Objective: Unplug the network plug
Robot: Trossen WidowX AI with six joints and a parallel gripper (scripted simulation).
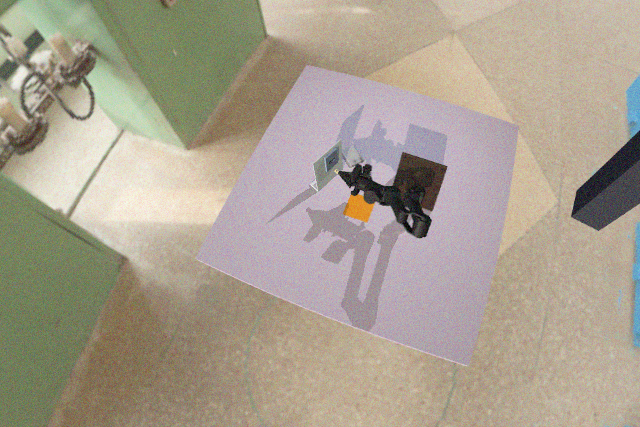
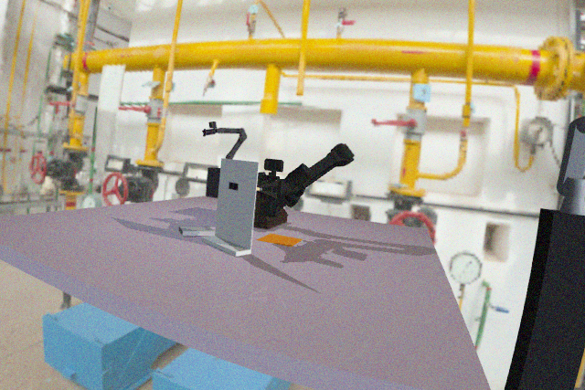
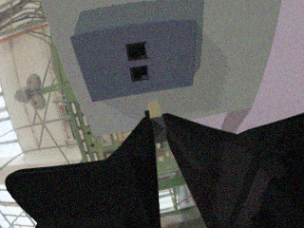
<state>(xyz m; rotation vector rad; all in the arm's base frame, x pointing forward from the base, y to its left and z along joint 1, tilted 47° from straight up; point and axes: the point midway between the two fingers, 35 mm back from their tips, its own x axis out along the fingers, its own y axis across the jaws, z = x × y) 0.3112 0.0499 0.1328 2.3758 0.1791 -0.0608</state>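
Now: the orange marked square 17 cm below my gripper tip, 12 cm behind it and 3 cm to the left of it. From my gripper tip the other things lie so: network plug right at my gripper tip; then grey flat piece 20 cm to the right, 16 cm below, 4 cm ahead; then grey upright panel 7 cm ahead, 6 cm below, 4 cm to the right.
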